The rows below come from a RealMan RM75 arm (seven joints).
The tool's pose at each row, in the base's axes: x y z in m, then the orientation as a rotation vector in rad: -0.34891 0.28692 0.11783 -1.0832 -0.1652 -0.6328; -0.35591 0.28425 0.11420 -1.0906 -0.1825 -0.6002; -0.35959 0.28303 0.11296 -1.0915 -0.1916 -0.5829; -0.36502 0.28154 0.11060 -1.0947 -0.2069 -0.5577; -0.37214 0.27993 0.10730 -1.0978 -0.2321 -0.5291; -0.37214 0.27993 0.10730 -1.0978 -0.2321 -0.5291; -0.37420 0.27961 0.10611 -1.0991 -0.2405 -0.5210; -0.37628 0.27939 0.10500 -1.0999 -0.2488 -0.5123; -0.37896 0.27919 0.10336 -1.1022 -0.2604 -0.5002
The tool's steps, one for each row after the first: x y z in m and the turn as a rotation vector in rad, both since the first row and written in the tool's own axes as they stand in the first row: -0.00617 -0.00192 -0.00525 0.0031 -0.0303 0.0178; -0.00920 -0.00339 -0.00754 0.0074 -0.0454 0.0274; -0.01402 -0.00505 -0.01089 0.0124 -0.0697 0.0402; -0.02057 -0.00696 -0.01510 0.0202 -0.1031 0.0507; -0.02057 -0.00696 -0.01510 0.0202 -0.1031 0.0507; -0.02262 -0.00729 -0.01630 0.0223 -0.1136 0.0531; -0.02469 -0.00766 -0.01738 0.0249 -0.1242 0.0559; -0.02749 -0.00794 -0.01880 0.0273 -0.1394 0.0598
